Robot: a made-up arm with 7 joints.
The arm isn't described. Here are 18 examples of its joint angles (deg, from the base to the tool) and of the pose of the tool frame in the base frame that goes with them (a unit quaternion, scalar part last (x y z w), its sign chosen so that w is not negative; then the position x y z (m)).
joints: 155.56 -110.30 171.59 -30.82 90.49 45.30 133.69
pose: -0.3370 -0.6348 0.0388 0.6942 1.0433 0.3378 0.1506
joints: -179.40 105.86 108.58 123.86 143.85 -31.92 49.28
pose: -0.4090 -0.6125 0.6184 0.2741 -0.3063 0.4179 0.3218
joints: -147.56 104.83 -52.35 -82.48 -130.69 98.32 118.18
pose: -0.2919 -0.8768 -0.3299 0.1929 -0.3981 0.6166 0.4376
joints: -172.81 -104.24 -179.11 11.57 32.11 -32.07 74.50
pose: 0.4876 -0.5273 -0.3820 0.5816 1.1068 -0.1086 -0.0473
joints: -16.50 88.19 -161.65 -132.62 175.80 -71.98 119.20
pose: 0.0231 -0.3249 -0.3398 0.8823 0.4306 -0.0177 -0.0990
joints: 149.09 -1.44 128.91 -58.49 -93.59 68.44 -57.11
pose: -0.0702 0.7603 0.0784 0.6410 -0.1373 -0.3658 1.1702
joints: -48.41 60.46 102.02 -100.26 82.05 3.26 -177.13
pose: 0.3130 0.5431 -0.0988 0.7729 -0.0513 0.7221 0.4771
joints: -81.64 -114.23 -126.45 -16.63 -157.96 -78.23 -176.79
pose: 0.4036 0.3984 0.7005 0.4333 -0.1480 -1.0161 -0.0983
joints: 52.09 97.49 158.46 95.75 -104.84 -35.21 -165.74
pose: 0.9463 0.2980 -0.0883 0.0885 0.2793 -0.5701 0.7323
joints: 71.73 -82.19 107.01 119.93 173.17 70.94 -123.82
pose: 0.0448 0.6165 -0.3034 0.7251 -0.5872 0.3426 0.1929
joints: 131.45 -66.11 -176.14 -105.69 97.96 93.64 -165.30
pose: -0.1277 -0.6676 -0.4309 0.5935 0.2606 0.1558 0.8692
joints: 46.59 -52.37 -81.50 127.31 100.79 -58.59 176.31
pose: -0.1091 -0.2077 0.9710 0.0463 0.0884 0.4469 0.4646
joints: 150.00 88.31 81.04 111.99 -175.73 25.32 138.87
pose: 0.5126 0.3803 -0.0393 0.7688 -0.6781 0.2222 0.2393
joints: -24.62 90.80 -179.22 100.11 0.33 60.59 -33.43
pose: -0.3989 0.7160 -0.0507 0.5707 0.4031 0.1945 0.7481
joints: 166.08 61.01 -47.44 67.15 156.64 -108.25 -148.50
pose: -0.4639 -0.4088 0.5565 0.5550 -0.6304 -0.4626 0.4017
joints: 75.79 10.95 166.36 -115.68 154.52 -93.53 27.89
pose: -0.6077 0.7084 0.1969 0.3001 0.1786 -0.4902 0.7427
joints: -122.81 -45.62 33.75 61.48 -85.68 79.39 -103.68
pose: -0.7817 0.3875 -0.4429 0.2065 0.3109 -0.1884 1.1545
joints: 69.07 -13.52 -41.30 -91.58 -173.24 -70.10 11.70
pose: 0.3152 0.9090 -0.0554 0.2671 -0.5080 0.3366 0.9196
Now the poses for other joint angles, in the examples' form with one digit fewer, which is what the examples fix.
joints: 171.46 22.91 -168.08 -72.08 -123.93 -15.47 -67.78
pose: -0.113 0.717 0.020 0.687 -0.791 -0.039 0.841
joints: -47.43 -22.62 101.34 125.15 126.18 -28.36 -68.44
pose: 0.458 -0.044 -0.886 0.051 0.207 -0.414 0.540
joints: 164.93 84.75 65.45 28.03 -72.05 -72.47 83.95
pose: 0.713 0.668 0.081 0.199 -1.076 -0.040 0.425
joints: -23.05 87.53 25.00 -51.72 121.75 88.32 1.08
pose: -0.457 0.787 0.311 0.273 0.751 0.357 0.722
